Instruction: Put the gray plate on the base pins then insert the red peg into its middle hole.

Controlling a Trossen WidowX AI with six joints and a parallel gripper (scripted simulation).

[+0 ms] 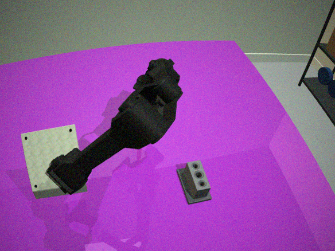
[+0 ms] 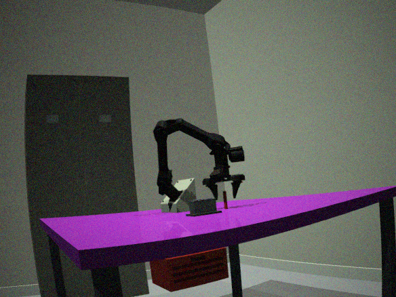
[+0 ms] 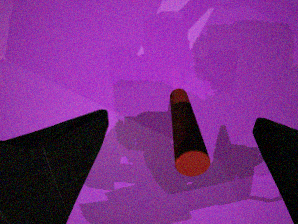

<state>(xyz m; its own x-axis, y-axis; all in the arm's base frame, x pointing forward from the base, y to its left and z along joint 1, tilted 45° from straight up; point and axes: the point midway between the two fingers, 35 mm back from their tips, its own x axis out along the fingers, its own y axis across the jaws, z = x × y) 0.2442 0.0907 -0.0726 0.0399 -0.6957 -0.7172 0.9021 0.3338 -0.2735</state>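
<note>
Right now the red peg is right at my gripper tip. The rest, counted from my gripper tip: flat base (180 mm to the right, 110 mm ahead, 40 mm below); then gray plate (180 mm to the right, 110 mm ahead).
</note>
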